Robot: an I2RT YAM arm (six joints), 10 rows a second.
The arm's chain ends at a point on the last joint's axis. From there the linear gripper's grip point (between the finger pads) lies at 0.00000 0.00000 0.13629 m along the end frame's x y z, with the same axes.
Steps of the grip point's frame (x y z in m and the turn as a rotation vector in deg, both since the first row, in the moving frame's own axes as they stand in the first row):
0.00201 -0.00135 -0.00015 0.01 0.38 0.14
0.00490 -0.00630 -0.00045 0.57 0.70 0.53
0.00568 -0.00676 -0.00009 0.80 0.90 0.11
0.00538 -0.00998 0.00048 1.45 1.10 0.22
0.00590 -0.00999 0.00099 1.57 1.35 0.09
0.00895 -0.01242 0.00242 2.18 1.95 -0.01
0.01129 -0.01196 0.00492 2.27 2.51 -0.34
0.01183 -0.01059 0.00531 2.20 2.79 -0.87
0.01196 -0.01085 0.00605 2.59 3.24 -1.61
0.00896 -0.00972 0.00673 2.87 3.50 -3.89
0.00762 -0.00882 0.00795 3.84 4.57 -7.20
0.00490 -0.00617 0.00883 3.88 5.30 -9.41
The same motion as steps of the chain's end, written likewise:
0.00111 -0.00133 -0.00015 0.01 0.38 0.14
0.00323 -0.00495 -0.00043 0.57 0.70 0.53
0.00354 -0.00486 -0.00006 0.80 0.90 0.11
0.00276 -0.00654 0.00055 1.45 1.10 0.22
0.00269 -0.00626 0.00108 1.57 1.35 0.09
0.00431 -0.00724 0.00260 2.18 1.95 -0.01
0.00534 -0.00655 0.00516 2.27 2.51 -0.34
0.00524 -0.00531 0.00557 2.20 2.79 -0.87
0.00435 -0.00459 0.00641 2.59 3.24 -1.61
0.00088 -0.00262 0.00715 2.87 3.50 -3.89
-0.00263 0.00096 0.00869 3.84 4.57 -7.20
-0.00687 0.00403 0.00972 3.88 5.30 -9.41

